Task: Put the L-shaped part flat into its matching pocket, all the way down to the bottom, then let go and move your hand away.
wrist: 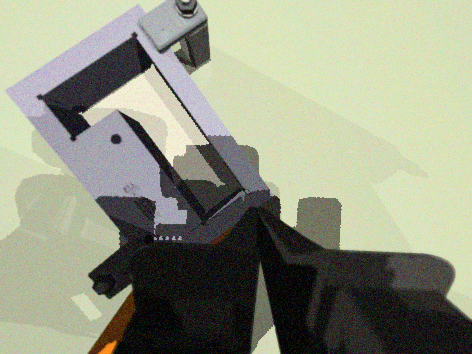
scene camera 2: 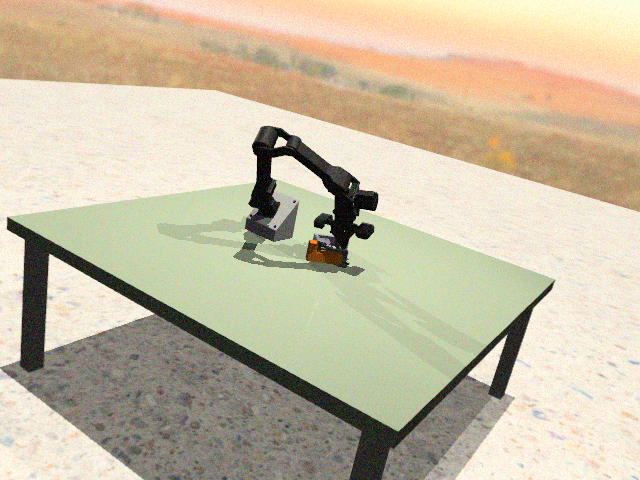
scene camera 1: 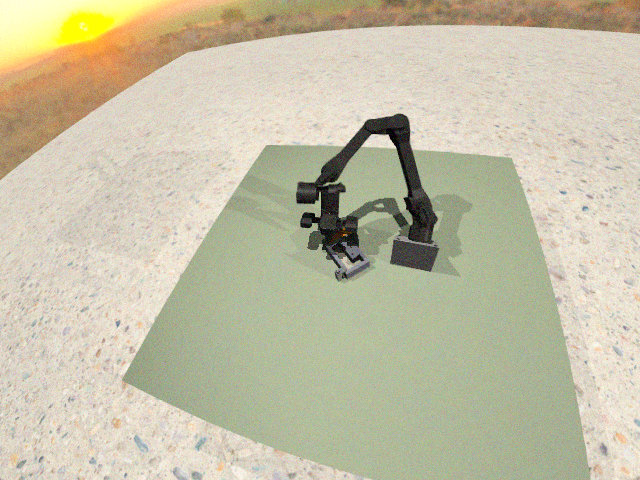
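Seen in the pictures: gripper, fingertip midpoint: (wrist: 255, 213) (scene camera 2: 343, 249) (scene camera 1: 329, 242); arm's base at its link origin: (scene camera 2: 268, 209) (scene camera 1: 419, 240).
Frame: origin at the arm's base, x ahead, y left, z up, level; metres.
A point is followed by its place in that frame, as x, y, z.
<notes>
The orange L-shaped part (scene camera 1: 341, 234) {0.265, -0.053, -0.053} (scene camera 2: 325, 254) {0.273, -0.071, -0.055} (wrist: 107, 346) {0.228, -0.071, -0.023} is outside its pocket, close against the near side of the grey fixture (scene camera 1: 356, 269) {0.198, 0.090, -0.052} (wrist: 75, 59) {0.193, 0.078, -0.047}. In the wrist view my fingers hide most of it. In scene camera 2 its orange side faces the camera. The L-shaped pocket (wrist: 150, 100) {0.224, 0.069, -0.078} is empty, with a pale floor and dark walls. My gripper (scene camera 1: 340, 242) {0.302, -0.006, -0.041} (scene camera 2: 344, 245) {0.302, -0.006, -0.041} (wrist: 255, 213) {0.302, -0.006, -0.041} is shut with nothing between the fingers. Its tips are low at the fixture's near corner, beside the orange part. Whether they touch either is unclear.
A grey clamp block with a bolt (wrist: 172, 25) {0.248, 0.101, -0.042} stands at the fixture's far corner. A small dark knob (wrist: 105, 284) {0.219, -0.047, -0.036} sticks out at its near left. The arm's grey base (scene camera 1: 413, 254) {0.022, 0.051, -0.005} (scene camera 2: 273, 222) {0.047, -0.035, -0.027} stands beside the fixture on the green table (scene camera 1: 361, 361) {0.156, 0.370, -0.083} (scene camera 2: 248, 294) {0.258, -0.460, -0.083}.
</notes>
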